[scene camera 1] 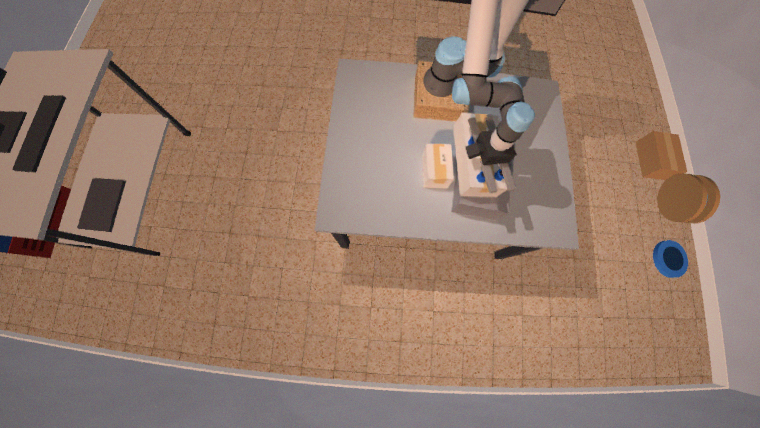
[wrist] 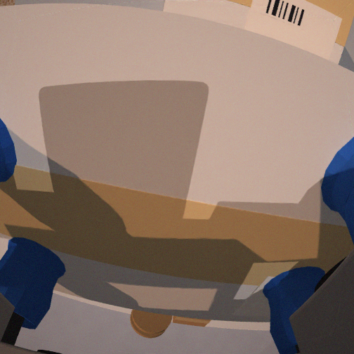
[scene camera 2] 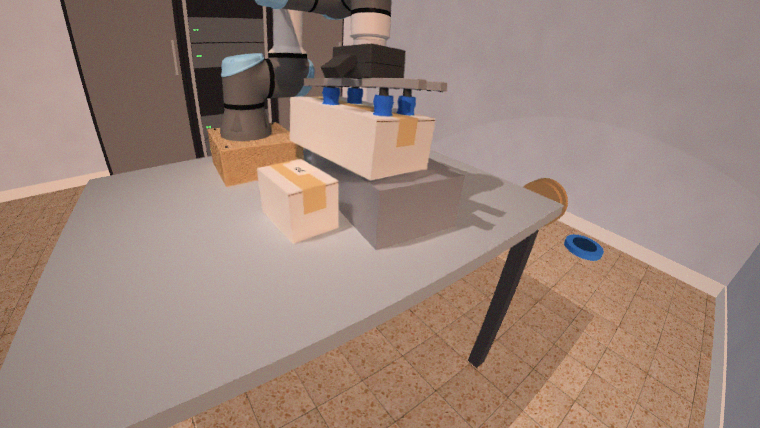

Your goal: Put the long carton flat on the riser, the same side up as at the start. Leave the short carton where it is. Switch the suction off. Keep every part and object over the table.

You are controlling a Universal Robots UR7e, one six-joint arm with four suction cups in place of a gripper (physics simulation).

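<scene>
The long white carton lies flat and level, tape strip up, over the top of the grey riser. It appears to rest there; a very small gap could not be told. My gripper is above it, with the blue suction cups against its top, shut on the long carton. The short carton stands on the table beside the riser, apart from the long carton. Most of the riser's top is hidden under the long carton.
The wooden base block under the arm stands behind the cartons on the grey table. A cardboard box, a round brown object and a blue ring are on the floor at the right.
</scene>
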